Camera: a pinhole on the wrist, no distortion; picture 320 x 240 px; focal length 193.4 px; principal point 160.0 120.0 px. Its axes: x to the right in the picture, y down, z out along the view. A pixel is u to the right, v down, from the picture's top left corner.
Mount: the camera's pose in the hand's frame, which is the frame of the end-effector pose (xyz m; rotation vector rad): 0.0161 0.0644 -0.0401 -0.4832 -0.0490 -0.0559
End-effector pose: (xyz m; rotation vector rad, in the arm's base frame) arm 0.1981 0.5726 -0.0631 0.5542 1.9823 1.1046
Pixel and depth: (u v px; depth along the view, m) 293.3 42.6 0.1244
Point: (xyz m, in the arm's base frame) 0.2205 0.7260 -0.0702
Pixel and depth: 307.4 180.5 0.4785
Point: 0.2442 1.2105 0.0174
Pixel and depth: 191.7 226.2 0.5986
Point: 0.4043 1.1567 0.3158
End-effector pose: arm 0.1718 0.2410 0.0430 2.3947 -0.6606 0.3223
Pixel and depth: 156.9 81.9 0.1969
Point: 0.1201 0.0613 -0.0113
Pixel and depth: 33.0 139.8 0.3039
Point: -0.1050 0.0219 -0.0634
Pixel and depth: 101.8 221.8 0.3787
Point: -0.1217 -0.1315 0.0685
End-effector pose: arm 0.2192 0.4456 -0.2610 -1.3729 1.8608 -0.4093
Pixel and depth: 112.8 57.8 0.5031
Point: 0.4771 0.7125 -0.6203
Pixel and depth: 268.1 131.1 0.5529
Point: 0.2928 0.3707 -0.8951
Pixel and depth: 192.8 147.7 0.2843
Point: 0.2033 0.5135 -0.5607
